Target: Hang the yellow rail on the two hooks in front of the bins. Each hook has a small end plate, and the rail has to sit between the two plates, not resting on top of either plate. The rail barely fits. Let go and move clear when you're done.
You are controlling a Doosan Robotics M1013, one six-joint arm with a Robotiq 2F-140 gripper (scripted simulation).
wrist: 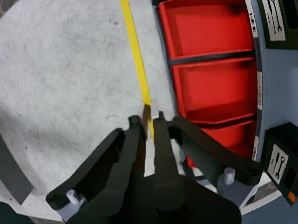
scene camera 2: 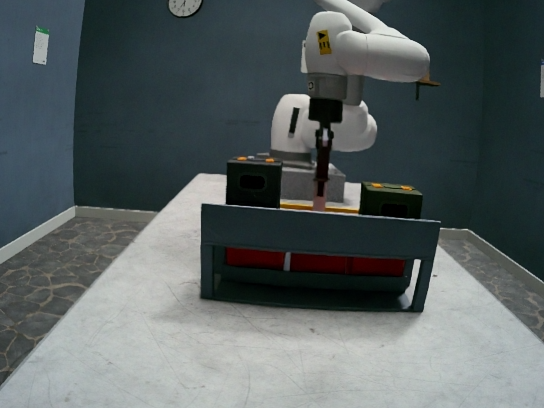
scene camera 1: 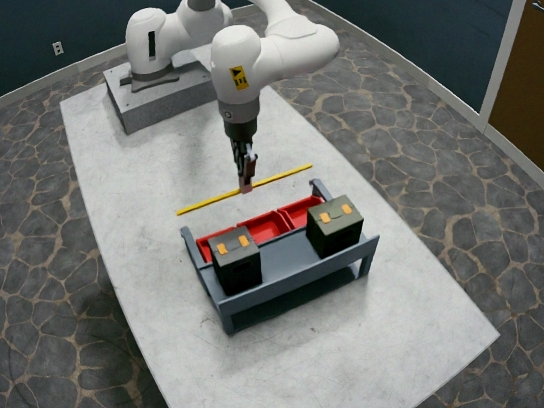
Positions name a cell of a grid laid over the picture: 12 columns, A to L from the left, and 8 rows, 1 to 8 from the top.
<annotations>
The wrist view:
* my gripper: G4
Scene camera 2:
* my gripper: H5
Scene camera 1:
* my gripper: F4
</annotations>
